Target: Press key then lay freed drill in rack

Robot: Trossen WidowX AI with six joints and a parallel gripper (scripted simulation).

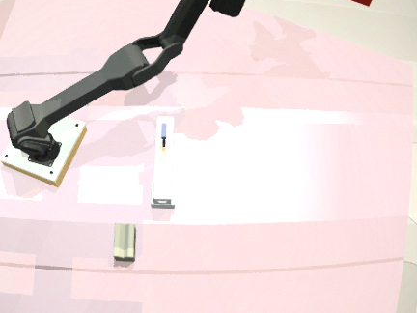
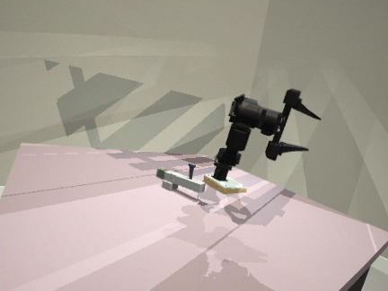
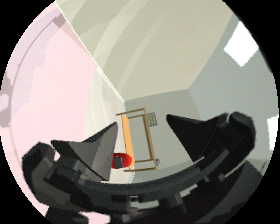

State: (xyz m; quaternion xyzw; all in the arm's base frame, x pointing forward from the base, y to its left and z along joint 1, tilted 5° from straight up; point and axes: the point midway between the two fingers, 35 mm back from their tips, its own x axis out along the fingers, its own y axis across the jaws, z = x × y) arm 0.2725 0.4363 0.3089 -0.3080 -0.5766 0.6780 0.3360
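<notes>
My gripper tip is now 3 cm short of the dark blue key, 41 cm to the left of it and 24 cm above it. Also, from my gripper tip: housing block 3 cm ahead, 44 cm to the right, 29 cm below.
</notes>
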